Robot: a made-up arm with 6 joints. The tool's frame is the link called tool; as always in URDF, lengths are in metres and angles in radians. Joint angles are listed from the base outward.
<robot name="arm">
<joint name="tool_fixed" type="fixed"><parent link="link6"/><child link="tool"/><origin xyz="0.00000 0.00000 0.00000" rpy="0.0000 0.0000 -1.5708"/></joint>
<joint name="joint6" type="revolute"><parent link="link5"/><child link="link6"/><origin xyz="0.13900 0.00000 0.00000" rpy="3.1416 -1.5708 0.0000"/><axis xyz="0 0 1"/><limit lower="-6.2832" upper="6.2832"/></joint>
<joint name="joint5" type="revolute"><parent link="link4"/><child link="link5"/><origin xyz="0.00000 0.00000 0.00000" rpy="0.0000 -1.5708 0.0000"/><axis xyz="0 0 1"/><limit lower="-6.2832" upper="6.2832"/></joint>
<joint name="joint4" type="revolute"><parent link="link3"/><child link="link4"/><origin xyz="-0.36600 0.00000 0.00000" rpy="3.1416 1.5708 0.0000"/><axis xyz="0 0 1"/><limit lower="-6.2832" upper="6.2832"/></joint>
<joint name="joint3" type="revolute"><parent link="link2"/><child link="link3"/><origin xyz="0.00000 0.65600 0.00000" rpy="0.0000 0.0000 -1.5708"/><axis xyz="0 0 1"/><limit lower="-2.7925" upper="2.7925"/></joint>
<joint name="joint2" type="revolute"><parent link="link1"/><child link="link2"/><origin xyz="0.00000 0.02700 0.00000" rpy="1.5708 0.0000 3.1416"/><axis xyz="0 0 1"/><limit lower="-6.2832" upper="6.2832"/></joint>
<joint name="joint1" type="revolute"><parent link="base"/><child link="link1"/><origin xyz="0.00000 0.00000 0.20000" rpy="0.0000 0.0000 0.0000"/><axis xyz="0 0 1"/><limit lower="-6.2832" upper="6.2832"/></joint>
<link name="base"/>
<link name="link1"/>
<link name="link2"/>
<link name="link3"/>
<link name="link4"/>
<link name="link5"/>
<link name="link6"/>
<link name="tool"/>
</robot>
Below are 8 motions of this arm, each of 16 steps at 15 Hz.
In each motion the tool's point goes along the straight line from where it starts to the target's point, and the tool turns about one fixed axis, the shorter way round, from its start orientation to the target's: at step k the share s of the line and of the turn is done. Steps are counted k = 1, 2, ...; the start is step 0. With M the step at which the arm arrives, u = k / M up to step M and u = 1 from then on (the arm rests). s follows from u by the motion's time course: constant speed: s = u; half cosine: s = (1 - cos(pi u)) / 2; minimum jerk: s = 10 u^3 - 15 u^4 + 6 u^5.
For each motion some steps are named. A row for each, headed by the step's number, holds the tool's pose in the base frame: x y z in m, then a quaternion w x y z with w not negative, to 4 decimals.
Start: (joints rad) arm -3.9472 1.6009 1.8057 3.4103 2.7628 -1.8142
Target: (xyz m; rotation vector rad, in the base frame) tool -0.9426 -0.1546 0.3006 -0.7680 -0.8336 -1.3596
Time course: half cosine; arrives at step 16
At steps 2, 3, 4, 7, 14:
2: -0.4726 0.4303 -0.0475 0.1369 0.1262 -0.2854 -0.9401
3: -0.4952 0.4022 -0.0308 0.1654 0.1034 -0.2939 -0.9357
4: -0.5255 0.3644 -0.0083 0.2034 0.0726 -0.3046 -0.9277
7: -0.6506 0.2087 0.0843 0.3533 -0.0555 -0.3403 -0.8696
14: -0.9240 -0.1315 0.2868 0.6193 -0.3197 -0.3655 -0.6170

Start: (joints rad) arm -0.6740 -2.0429 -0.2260 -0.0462 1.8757 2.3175
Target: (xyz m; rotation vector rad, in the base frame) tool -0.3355 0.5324 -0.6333 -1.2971 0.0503 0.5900
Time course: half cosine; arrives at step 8
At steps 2, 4, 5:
2: -0.6501 0.5808 -0.2680 0.6915 -0.2610 -0.0267 0.6730
4: -0.5198 0.5608 -0.4193 0.7443 -0.4143 -0.0062 0.5237
5: -0.4493 0.5499 -0.5012 0.7578 -0.4893 0.0051 0.4316

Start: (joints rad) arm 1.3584 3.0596 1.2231 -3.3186 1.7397 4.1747
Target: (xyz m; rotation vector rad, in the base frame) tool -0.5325 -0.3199 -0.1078 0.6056 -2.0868 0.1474
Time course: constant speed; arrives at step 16
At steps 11, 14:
11: -0.3950 -0.2781 -0.2988 0.3216 0.2306 -0.9165 -0.0587
14: -0.4775 -0.3032 -0.1842 0.4086 0.2412 -0.8802 0.0125

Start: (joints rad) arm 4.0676 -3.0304 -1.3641 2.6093 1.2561 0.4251
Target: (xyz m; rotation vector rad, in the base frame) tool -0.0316 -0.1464 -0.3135 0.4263 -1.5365 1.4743
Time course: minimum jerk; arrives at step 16
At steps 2, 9, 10, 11, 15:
2: -0.1343 -0.3343 -0.4691 0.7126 0.3273 -0.2327 0.5753
9: -0.0717 -0.2197 -0.3742 0.5797 0.2409 -0.4857 0.6083
10: -0.0603 -0.1989 -0.3570 0.5495 0.2227 -0.5275 0.6084
11: -0.0504 -0.1808 -0.3420 0.5218 0.2062 -0.5628 0.6070
15: -0.0318 -0.1468 -0.3139 0.4669 0.1741 -0.6252 0.6007

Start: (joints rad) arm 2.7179 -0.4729 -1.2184 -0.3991 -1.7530 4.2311
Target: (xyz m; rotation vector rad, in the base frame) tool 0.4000 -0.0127 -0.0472 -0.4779 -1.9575 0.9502
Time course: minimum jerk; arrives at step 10
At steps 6, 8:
6: 0.4426 -0.1130 0.1640 0.3377 -0.3624 -0.7948 0.3506
8: 0.4078 -0.0310 -0.0087 0.4235 -0.2243 -0.7921 0.3780

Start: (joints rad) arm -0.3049 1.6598 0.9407 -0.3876 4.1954 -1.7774
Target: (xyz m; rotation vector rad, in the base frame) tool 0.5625 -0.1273 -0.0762 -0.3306 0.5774 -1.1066
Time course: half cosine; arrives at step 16
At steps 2, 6, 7, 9, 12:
2: 0.8704 -0.1988 -0.0563 0.6052 -0.2654 0.0990 -0.7440
6: 0.7838 -0.1787 -0.0619 0.6689 -0.2370 0.1491 -0.6885
7: 0.7538 -0.1717 -0.0638 0.6895 -0.2266 0.1662 -0.6676
9: 0.6913 -0.1572 -0.0679 0.7293 -0.2040 0.2010 -0.6214
12: 0.6094 -0.1382 -0.0732 0.7755 -0.1727 0.2449 -0.5556

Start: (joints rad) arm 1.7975 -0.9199 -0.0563 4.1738 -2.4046 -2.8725
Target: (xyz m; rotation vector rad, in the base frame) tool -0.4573 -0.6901 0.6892 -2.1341 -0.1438 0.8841
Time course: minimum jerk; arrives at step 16
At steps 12, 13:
12: -0.4042 -0.6931 0.6991 0.4015 -0.8366 -0.0436 0.3701
13: -0.4323 -0.6915 0.6938 0.4017 -0.8408 -0.0506 0.3594

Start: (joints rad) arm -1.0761 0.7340 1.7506 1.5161 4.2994 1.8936
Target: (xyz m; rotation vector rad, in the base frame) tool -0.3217 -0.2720 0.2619 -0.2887 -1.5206 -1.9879
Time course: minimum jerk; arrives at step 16
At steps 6, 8, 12, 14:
6: 0.0659 -0.5140 0.3951 0.7288 0.1411 -0.5882 -0.3209
8: -0.0543 -0.4389 0.3538 0.6246 0.0651 -0.6128 -0.4796
12: -0.2663 -0.3066 0.2809 0.3797 -0.0737 -0.5929 -0.7063
14: -0.3131 -0.2774 0.2649 0.3177 -0.1037 -0.5778 -0.7446

